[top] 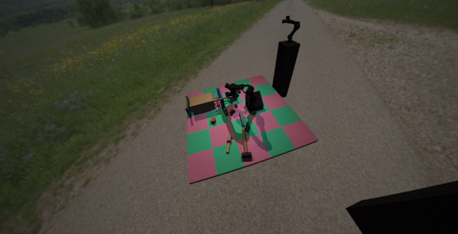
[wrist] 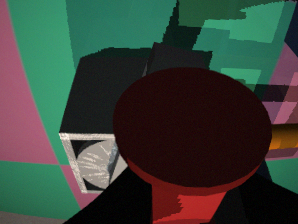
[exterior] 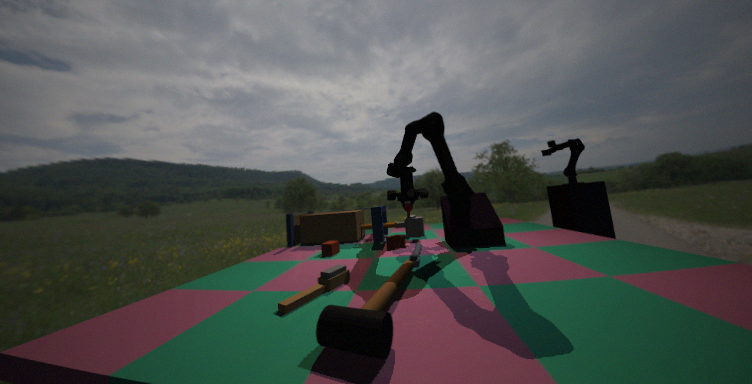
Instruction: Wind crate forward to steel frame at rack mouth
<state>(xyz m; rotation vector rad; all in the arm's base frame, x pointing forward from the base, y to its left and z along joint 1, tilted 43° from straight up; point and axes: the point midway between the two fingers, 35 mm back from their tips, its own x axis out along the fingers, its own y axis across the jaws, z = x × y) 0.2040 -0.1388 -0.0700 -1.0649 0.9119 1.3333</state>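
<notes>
Now: the grey winch 100 mm below my gripper tip, 90 mm to the right of it and 40 mm behind it. From my gripper tip the other things lie so: red knob: 20 mm to the left; frame: 140 mm ahead, 80 mm to the right, 30 mm below; winch handle: 30 mm below, 20 mm to the right, 10 mm behind.
</notes>
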